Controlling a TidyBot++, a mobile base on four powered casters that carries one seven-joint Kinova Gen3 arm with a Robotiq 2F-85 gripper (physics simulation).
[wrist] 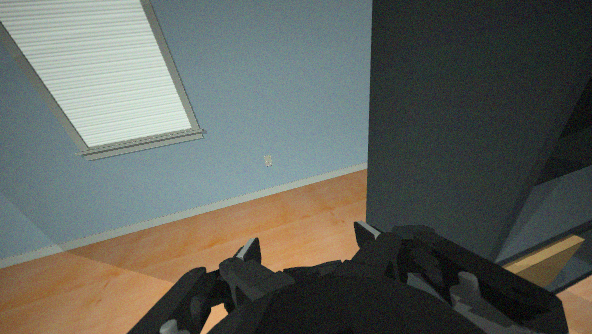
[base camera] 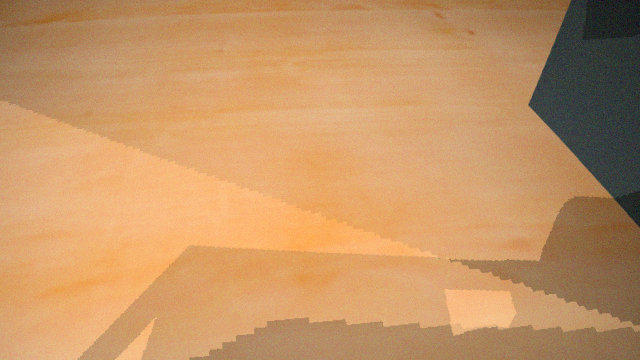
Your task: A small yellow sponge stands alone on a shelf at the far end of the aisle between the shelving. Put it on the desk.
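Places are measured from the arm's base along level axes (x ahead, y left, z up), in centimetres.
Pixels of known places: gripper, fingertip midpoint: (wrist: 307,240).
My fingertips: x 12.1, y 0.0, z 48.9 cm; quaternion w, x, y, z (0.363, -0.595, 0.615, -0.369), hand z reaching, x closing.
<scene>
For each thing: its top centre in the pictures, then the offset to it from my fingertips. "pt": a spot on its surface instead. Level surfaces: height alone.
- cardboard box, top centre: (wrist: 490,230) dx +35.0, dy -78.9, dz -53.9 cm
- window, surface spot: (wrist: 105,70) pt dx +135.6, dy +116.6, dz +45.0 cm
- outlet, top centre: (wrist: 267,155) dx +151.3, dy +22.5, dz -42.8 cm
- wooden floor, surface height: dz -88.6 cm
My gripper (wrist: 307,240) is open, with its two fingers wide apart and no object between them. It is in front of the floor and the blue wall in the wrist view. The yellow sponge and the desk do not show in the base camera view or in the wrist view. A dark shelf unit (wrist: 425,110) stands close on the right in the wrist view, its side panel towards me. A dark unit (base camera: 590,110) also shows at the right edge of the base camera view.
A cardboard box (wrist: 542,257) sits low in the shelf unit at the right. A window (wrist: 105,70) with white blinds and an outlet (wrist: 268,160) are on the blue wall (wrist: 280,75). Shadows lie across the wooden floor (base camera: 300,125) (wrist: 165,245).
</scene>
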